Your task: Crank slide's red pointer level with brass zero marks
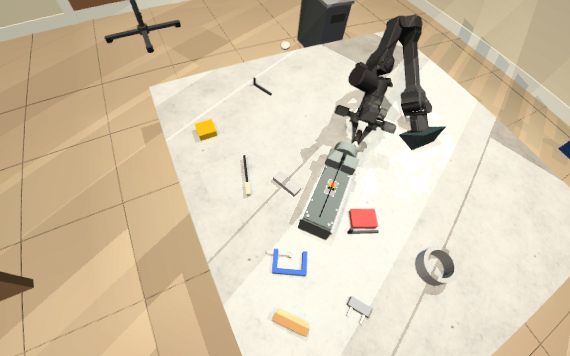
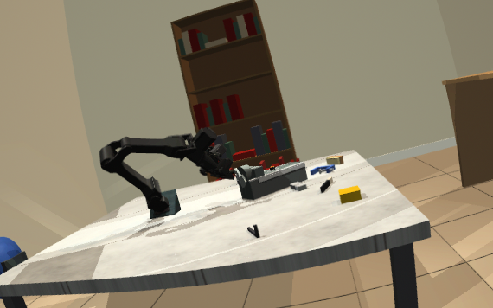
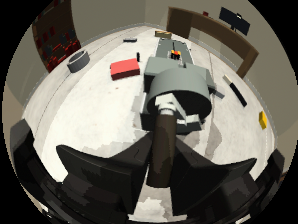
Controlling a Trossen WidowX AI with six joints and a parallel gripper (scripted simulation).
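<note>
Now: gripper tip 1 cm past the crank handle, 1 cm to the left of it and 2 cm below it. From my gripper tip the other things lie so: grey block (23 cm ahead, 3 cm to the right, 8 cm below); red pointer (15 cm ahead, 8 cm to the left, 1 cm below); red block (9 cm ahead, 19 cm to the left, 8 cm below).
</note>
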